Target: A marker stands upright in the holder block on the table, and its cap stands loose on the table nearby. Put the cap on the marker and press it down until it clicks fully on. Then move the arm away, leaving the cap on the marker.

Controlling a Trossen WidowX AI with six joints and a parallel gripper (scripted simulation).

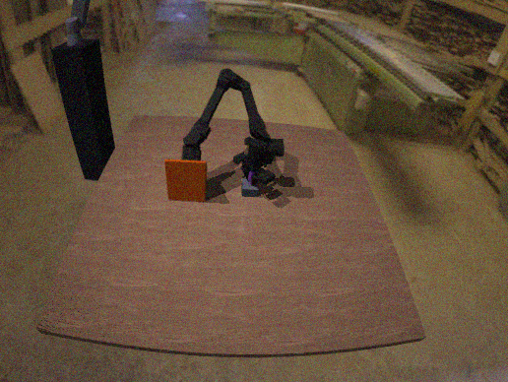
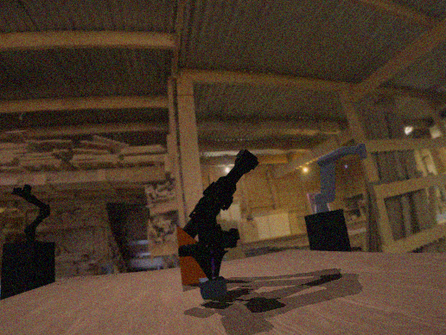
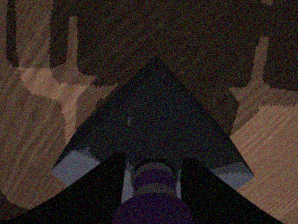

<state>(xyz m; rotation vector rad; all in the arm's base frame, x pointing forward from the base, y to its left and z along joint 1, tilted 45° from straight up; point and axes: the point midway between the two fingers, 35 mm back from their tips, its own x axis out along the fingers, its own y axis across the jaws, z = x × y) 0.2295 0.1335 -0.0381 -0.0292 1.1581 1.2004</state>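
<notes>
The holder block lies 2 cm below my gripper tip and 1 cm to the right of it. Also, from my gripper tip: purple cap: 5 cm above, 1 cm to the right.
</notes>
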